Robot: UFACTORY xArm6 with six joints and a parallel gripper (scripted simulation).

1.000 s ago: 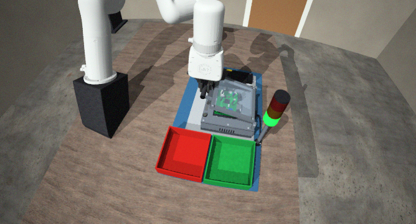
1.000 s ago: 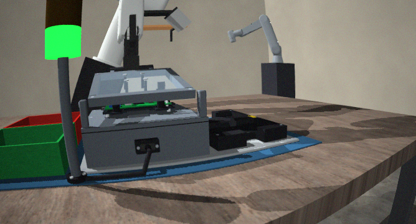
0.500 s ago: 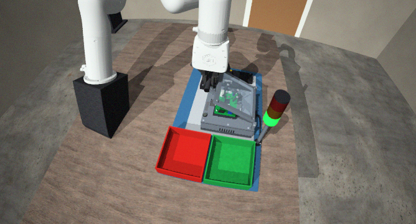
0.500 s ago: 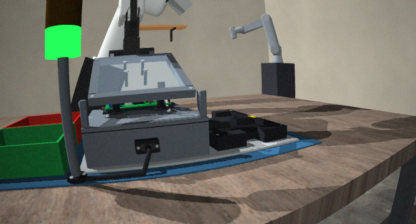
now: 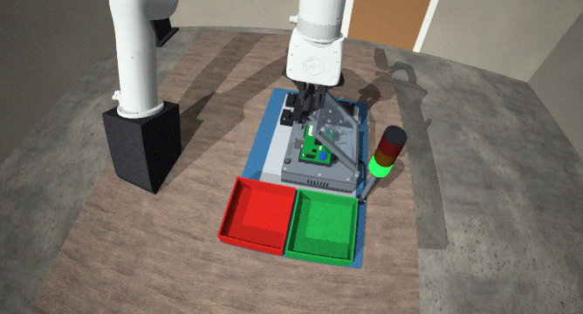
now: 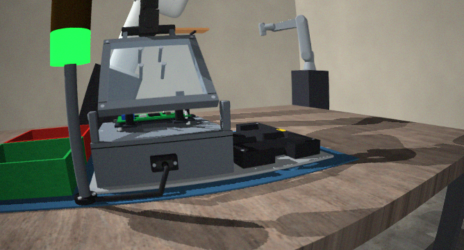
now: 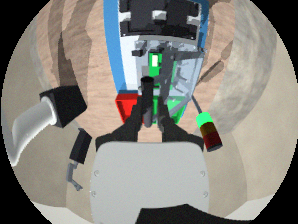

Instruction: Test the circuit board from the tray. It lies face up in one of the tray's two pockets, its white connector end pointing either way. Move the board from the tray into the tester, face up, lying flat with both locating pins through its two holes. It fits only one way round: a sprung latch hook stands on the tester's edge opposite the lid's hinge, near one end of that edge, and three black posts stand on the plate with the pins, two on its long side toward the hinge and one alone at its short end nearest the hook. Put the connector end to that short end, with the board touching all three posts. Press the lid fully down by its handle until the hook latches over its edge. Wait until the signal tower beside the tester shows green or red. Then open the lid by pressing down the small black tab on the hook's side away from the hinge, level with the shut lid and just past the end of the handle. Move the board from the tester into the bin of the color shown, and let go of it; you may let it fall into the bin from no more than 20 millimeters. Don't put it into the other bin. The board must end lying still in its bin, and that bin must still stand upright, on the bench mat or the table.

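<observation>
Now: the green circuit board 15 cm below my hand and 3 cm ahead of it. Also, from my hand: plate (15 cm below, 4 cm ahead); then clear lid (7 cm below, 6 cm ahead); then red bin (21 cm below, 20 cm to the right, 8 cm behind).
</observation>
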